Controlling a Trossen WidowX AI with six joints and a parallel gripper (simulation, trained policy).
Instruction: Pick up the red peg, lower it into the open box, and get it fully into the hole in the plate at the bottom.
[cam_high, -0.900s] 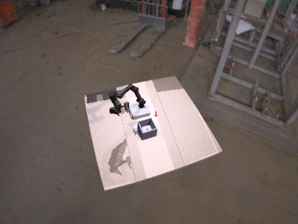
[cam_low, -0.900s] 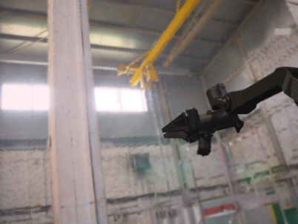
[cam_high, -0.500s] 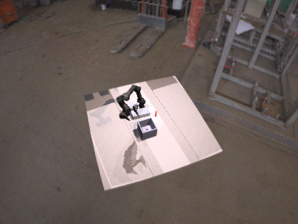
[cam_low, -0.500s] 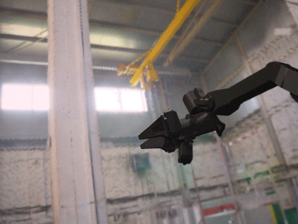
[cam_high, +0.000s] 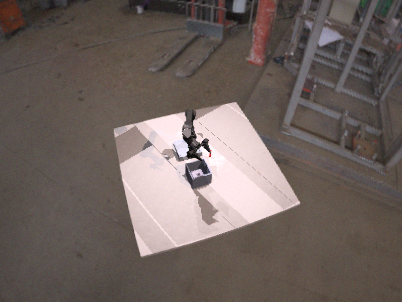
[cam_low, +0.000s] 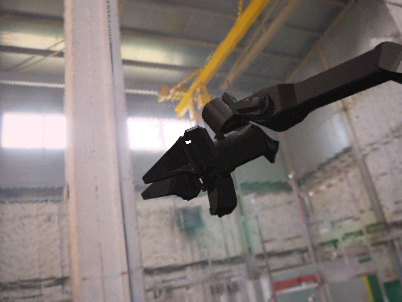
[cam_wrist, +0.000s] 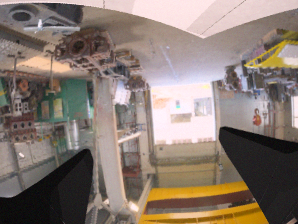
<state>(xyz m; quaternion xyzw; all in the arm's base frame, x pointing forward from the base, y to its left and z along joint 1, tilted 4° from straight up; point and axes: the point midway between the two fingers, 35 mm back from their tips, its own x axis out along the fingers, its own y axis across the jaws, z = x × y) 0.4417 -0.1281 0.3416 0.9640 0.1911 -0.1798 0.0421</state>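
Now: the red peg 370 mm below my gripper tip, 270 mm behind it and 200 mm to the left of it. Also, from my gripper tip: pale plate: 360 mm below, 120 mm behind, 10 mm to the left.
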